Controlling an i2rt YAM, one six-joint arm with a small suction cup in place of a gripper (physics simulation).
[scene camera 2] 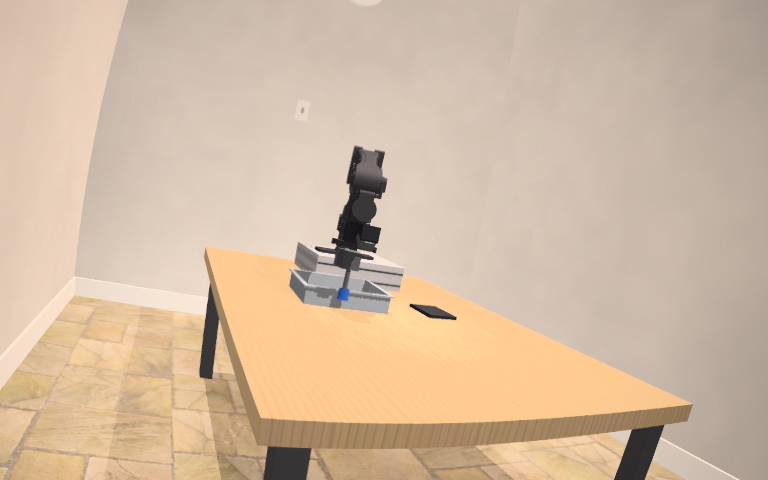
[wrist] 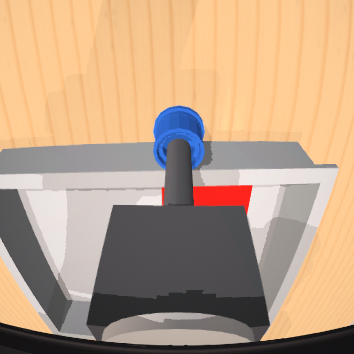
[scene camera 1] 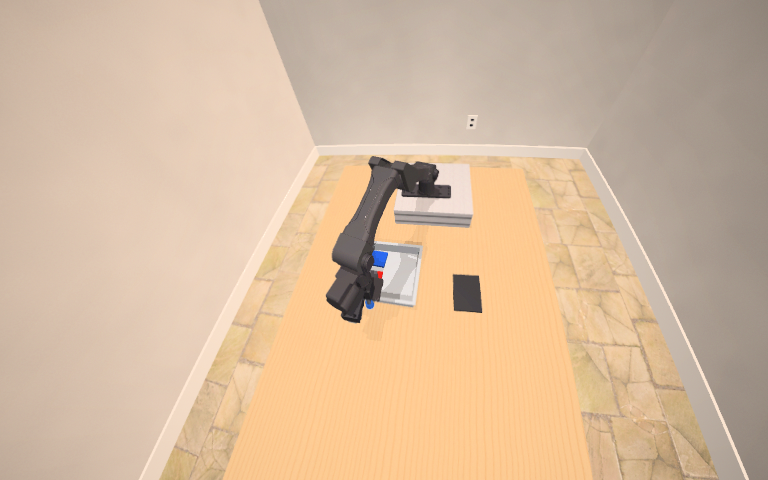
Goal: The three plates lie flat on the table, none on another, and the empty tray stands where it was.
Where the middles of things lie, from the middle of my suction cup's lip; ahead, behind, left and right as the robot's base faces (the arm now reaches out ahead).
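Red plate [wrist: 224, 194]: my suction cup is 20 mm to the left of it, 90 mm past it and 30 mm above it. Counted from my suction cup, the black plate [scene camera 1: 466, 288] is 90 mm behind, 310 mm to the left and 30 mm below; the grey tray [scene camera 2: 313, 288] is 30 mm to the left, 130 mm behind and 10 mm below.
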